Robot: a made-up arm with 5 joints. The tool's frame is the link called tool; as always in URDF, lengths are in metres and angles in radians. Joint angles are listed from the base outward.
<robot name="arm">
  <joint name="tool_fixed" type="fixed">
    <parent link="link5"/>
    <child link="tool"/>
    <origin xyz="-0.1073 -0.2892 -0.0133"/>
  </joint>
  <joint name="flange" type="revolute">
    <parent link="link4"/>
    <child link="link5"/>
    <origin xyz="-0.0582 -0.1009 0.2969"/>
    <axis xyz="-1 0 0"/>
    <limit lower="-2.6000" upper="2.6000"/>
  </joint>
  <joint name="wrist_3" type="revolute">
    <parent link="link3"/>
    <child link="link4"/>
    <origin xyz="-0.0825 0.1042 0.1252"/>
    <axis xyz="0 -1 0"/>
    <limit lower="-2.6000" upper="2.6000"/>
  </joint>
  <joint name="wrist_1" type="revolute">
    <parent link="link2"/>
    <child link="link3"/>
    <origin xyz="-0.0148 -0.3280 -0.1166"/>
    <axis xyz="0 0 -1"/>
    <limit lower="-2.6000" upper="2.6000"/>
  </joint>
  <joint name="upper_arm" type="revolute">
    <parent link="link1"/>
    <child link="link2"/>
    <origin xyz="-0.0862 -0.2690 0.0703"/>
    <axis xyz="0 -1 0"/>
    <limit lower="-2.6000" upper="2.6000"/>
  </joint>
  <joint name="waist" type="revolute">
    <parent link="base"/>
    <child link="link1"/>
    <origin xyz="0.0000 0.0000 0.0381"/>
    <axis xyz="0 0 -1"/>
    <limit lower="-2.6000" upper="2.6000"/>
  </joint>
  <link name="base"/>
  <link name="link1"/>
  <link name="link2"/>
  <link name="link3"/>
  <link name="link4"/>
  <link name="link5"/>
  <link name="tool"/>
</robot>
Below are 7 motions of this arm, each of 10 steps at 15 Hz.
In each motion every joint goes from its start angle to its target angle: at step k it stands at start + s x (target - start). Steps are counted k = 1, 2, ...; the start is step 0. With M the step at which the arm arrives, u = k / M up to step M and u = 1 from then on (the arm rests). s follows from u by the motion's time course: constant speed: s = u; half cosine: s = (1 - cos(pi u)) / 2; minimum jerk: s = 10 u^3 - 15 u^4 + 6 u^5.
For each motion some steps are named. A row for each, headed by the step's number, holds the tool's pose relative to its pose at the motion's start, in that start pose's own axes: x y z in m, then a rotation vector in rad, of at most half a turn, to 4 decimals.
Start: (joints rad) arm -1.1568 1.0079 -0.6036 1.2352 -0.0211
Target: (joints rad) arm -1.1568 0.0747 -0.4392 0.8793 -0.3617
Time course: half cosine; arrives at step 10
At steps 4, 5, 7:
4: 0.0839 0.0266 0.0191 0.1318 0.3775 -0.2151
5: 0.1222 0.0329 0.0181 0.1938 0.5416 -0.3216
7: 0.1918 0.0370 0.0010 0.3125 0.8451 -0.5421

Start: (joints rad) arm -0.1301 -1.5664 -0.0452 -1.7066 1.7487
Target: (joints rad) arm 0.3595 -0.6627 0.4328 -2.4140 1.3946
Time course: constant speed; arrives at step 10
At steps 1, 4, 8, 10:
1: 0.0247 0.0031 -0.0349 0.0768 -0.0508 -0.0292
4: 0.1219 0.0186 -0.1293 0.2981 -0.2557 -0.0982
8: 0.3051 0.0348 -0.1973 0.5348 -0.6320 -0.1391
10: 0.4083 0.0300 -0.1938 0.6117 -0.8518 -0.1384

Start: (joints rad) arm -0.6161 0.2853 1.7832 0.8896 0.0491
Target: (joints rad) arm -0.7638 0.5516 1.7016 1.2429 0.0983
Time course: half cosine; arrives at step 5
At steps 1, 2, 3, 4, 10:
1: -0.0106 -0.0014 -0.0131 0.0269 -0.0241 -0.0070
2: -0.0389 -0.0016 -0.0486 0.0958 -0.0858 -0.0313
3: -0.0753 0.0052 -0.0941 0.1775 -0.1590 -0.0728
4: -0.1057 0.0169 -0.1313 0.2401 -0.2151 -0.1154
10: -0.1175 0.0229 -0.1454 0.2630 -0.2357 -0.1337

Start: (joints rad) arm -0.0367 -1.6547 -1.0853 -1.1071 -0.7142
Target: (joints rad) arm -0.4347 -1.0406 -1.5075 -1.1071 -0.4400
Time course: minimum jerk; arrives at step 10
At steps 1, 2, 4, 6, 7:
1: -0.0027 0.0020 0.0014 -0.0081 -0.0022 -0.0035
2: -0.0183 0.0139 0.0096 -0.0552 -0.0146 -0.0236
4: -0.0951 0.0898 0.0504 -0.3104 -0.0615 -0.1364
6: -0.1805 0.2294 0.0948 -0.6858 -0.0758 -0.3089
7: -0.2055 0.2971 0.1063 -0.8485 -0.0635 -0.3848

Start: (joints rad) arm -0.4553 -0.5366 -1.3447 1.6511 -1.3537
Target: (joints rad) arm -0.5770 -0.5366 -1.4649 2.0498 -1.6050
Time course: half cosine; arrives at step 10
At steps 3, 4, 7, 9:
3: 0.0083 -0.0167 -0.0019 0.0981 -0.0161 0.0678
4: 0.0145 -0.0268 -0.0039 0.1642 -0.0273 0.1137
7: 0.0372 -0.0531 -0.0125 0.3743 -0.0651 0.2624
9: 0.0473 -0.0608 -0.0165 0.4576 -0.0812 0.3235

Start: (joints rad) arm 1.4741 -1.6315 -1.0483 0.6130 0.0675
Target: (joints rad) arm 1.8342 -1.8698 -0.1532 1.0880 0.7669
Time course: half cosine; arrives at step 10
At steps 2, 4, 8, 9, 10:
2: -0.0536 0.0314 -0.0046 -0.0857 -0.0528 -0.0949
4: -0.1746 0.1448 -0.0245 -0.3192 -0.1450 -0.3536
8: -0.2656 0.5077 -0.0983 -0.8708 -0.0985 -0.9308
9: -0.2549 0.5566 -0.1097 -0.9425 -0.0675 -0.9982
10: -0.2500 0.5732 -0.1137 -0.9673 -0.0555 -1.0208

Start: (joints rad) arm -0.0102 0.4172 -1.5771 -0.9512 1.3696
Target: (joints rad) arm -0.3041 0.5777 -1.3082 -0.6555 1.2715
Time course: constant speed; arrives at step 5
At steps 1, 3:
1: -0.0390 0.0253 -0.0275 0.0009 0.0072 -0.0879
3: -0.1114 0.0871 -0.0843 0.0026 0.0086 -0.2724

